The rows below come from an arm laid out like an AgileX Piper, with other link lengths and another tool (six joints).
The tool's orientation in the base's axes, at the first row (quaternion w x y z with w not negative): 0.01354, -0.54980, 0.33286, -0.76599
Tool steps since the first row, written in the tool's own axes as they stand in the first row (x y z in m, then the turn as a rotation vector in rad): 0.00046, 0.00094, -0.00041, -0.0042, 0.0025, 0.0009; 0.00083, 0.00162, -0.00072, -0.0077, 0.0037, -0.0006; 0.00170, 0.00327, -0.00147, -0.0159, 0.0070, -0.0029; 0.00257, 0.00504, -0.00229, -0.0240, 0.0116, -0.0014; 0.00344, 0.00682, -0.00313, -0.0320, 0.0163, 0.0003; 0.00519, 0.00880, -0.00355, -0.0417, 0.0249, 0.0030; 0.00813, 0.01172, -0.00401, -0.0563, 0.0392, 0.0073; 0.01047, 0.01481, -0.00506, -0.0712, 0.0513, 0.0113; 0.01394, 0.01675, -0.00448, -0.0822, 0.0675, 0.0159; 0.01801, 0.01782, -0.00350, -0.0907, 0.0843, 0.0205; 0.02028, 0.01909, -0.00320, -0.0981, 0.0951, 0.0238; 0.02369, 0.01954, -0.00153, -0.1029, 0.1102, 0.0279
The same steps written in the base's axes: -0.00086, -0.00071, -0.00018, 0.0016, -0.0008, -0.0047; -0.00150, -0.00123, -0.00028, 0.0013, 0.0004, -0.0085; -0.00305, -0.00247, -0.00056, 0.0014, 0.0021, -0.0174; -0.00470, -0.00378, -0.00090, 0.0043, 0.0009, -0.0263; -0.00638, -0.00509, -0.00126, 0.0073, -0.0005, -0.0352; -0.00811, -0.00710, -0.00091, 0.0104, -0.0047, -0.0473; -0.01067, -0.01028, -0.00007, 0.0149, -0.0123, -0.0662; -0.01356, -0.01307, 0.00007, 0.0200, -0.0180, -0.0843; -0.01510, -0.01621, 0.00205, 0.0227, -0.0286, -0.1012; -0.01625, -0.01910, 0.00505, 0.0242, -0.0407, -0.1163; -0.01733, -0.02111, 0.00632, 0.0262, -0.0478, -0.1275; -0.01741, -0.02361, 0.00922, 0.0264, -0.0598, -0.1387
